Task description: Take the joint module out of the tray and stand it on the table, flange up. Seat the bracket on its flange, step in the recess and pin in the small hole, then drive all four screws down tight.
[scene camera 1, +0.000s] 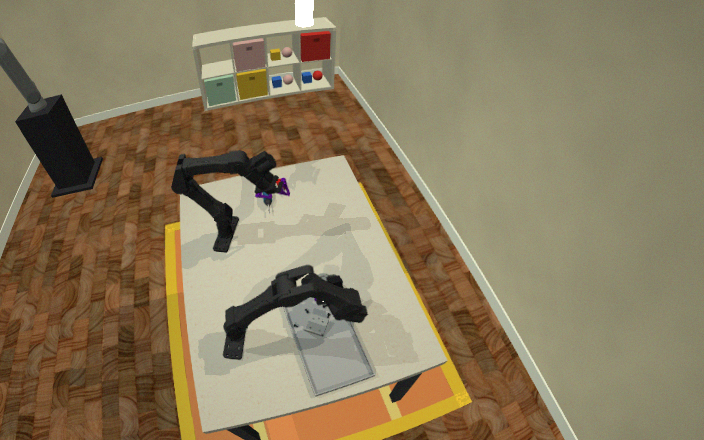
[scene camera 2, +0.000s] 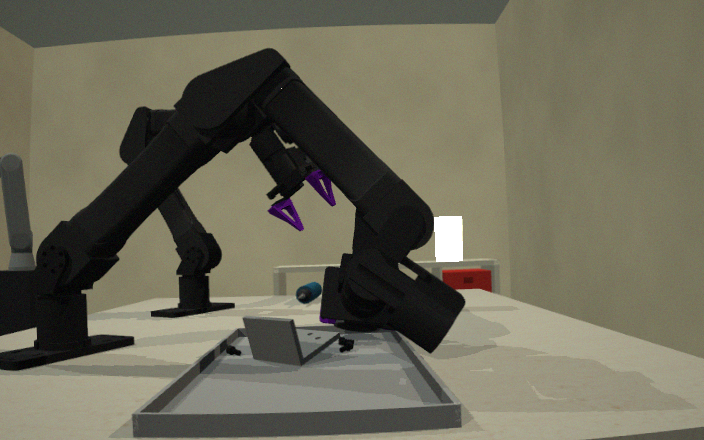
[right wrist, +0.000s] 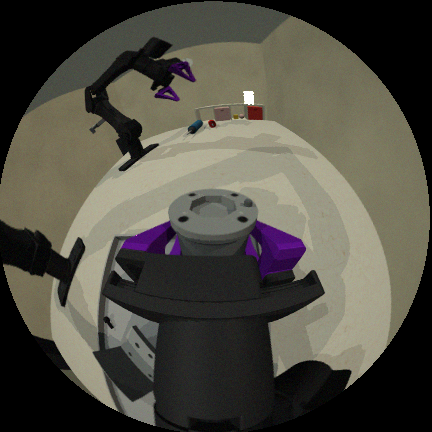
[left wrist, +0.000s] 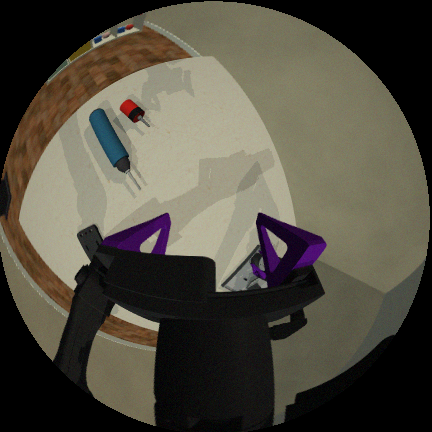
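Pixels of known places: left gripper, fingertip midpoint: (scene camera 1: 280, 195) (scene camera 2: 317, 218) (right wrist: 185, 91) (left wrist: 212, 217); right gripper, fingertip midpoint: (right wrist: 212, 217) (left wrist: 255, 256); left arm's base, link origin: (scene camera 1: 226, 234) (scene camera 2: 194, 311) (right wrist: 138, 156); right arm's base, link origin: (scene camera 1: 236, 334) (scene camera 2: 63, 354) (right wrist: 69, 272).
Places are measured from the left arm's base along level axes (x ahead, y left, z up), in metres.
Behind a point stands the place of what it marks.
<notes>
My right gripper (right wrist: 212, 217) @[x 0.458, y -0.196, z 0.034 m] is shut on the grey joint module (right wrist: 212, 228) @[x 0.483, y -0.231, z 0.082 m], flange facing up, showing four holes, a central recess and a small pin or hole at the rim. It is low by the tray's far end; the arm hides the module in scene camera 2, and whether its base touches the table cannot be told. The bracket (scene camera 1: 315, 324) @[x 0.461, y -0.381, z 0.020 m] (scene camera 2: 275, 339) @[x 0.465, y -0.423, z 0.031 m] (right wrist: 125, 372) lies tilted in the tray (scene camera 1: 342, 386) @[x 0.581, y -0.607, z 0.015 m] (scene camera 2: 295, 421) @[x 0.591, y -0.602, z 0.010 m]. Black screws (scene camera 1: 295, 325) @[x 0.387, y -0.392, z 0.011 m] (scene camera 2: 233, 350) @[x 0.389, y -0.394, z 0.010 m] (right wrist: 108, 322) @[x 0.390, y -0.391, z 0.010 m] lie around it. My left gripper (scene camera 1: 273, 191) @[x 0.253, y 0.085, z 0.186 m] (scene camera 2: 318, 216) @[x 0.253, y 0.085, z 0.186 m] (left wrist: 212, 217) @[x 0.253, y 0.085, z 0.186 m] (right wrist: 185, 91) @[x 0.253, y 0.085, z 0.186 m] is open and empty, high above the table.
A blue-handled driver (scene camera 2: 309, 292) @[x 0.169, y 0.195, z 0.027 m] (left wrist: 107, 137) @[x 0.133, y 0.259, z 0.041 m] (right wrist: 195, 126) @[x 0.166, y 0.216, z 0.029 m] and a short red-handled one (left wrist: 132, 110) @[x 0.191, y 0.311, z 0.034 m] (right wrist: 212, 123) @[x 0.208, y 0.294, z 0.021 m] lie near the table's far end. The right forearm (scene camera 2: 327, 140) @[x 0.515, y -0.387, z 0.238 m] arches above the tray. A shelf unit (scene camera 1: 264, 31) stands against the far wall.
</notes>
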